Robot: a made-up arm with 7 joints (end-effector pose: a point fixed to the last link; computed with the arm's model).
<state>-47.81 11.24 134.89 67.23 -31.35 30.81 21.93</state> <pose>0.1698 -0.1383 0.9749 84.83 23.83 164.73</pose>
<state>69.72 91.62 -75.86 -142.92 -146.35 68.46 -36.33</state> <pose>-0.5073 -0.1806 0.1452 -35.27 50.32 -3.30</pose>
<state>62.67 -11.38 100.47 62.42 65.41 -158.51 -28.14</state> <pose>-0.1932 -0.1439 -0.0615 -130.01 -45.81 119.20</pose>
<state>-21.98 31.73 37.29 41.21 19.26 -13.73 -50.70</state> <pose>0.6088 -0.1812 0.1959 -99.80 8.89 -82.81</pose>
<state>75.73 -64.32 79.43 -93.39 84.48 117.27 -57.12</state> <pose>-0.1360 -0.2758 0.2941 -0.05 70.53 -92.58</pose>
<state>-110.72 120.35 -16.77 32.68 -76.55 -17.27 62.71</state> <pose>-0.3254 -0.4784 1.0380 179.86 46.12 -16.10</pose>
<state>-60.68 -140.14 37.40 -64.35 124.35 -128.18 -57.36</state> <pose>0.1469 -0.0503 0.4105 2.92 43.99 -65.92</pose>
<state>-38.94 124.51 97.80 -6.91 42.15 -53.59 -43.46</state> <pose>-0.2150 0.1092 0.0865 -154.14 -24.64 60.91</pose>
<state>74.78 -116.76 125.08 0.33 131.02 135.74 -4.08</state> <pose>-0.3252 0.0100 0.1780 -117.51 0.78 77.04</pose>
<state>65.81 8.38 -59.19 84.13 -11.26 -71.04 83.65</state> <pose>0.0703 0.5166 0.2236 -169.56 49.46 -122.27</pose>
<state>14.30 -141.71 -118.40 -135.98 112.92 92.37 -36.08</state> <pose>-0.3485 -0.1726 0.3601 101.44 -18.71 -118.97</pose>
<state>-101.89 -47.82 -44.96 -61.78 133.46 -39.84 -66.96</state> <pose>0.1632 0.0144 0.5372 -28.38 15.90 -176.58</pose>
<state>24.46 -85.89 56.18 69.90 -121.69 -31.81 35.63</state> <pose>-0.2074 0.2318 0.6190 65.74 27.94 33.07</pose>
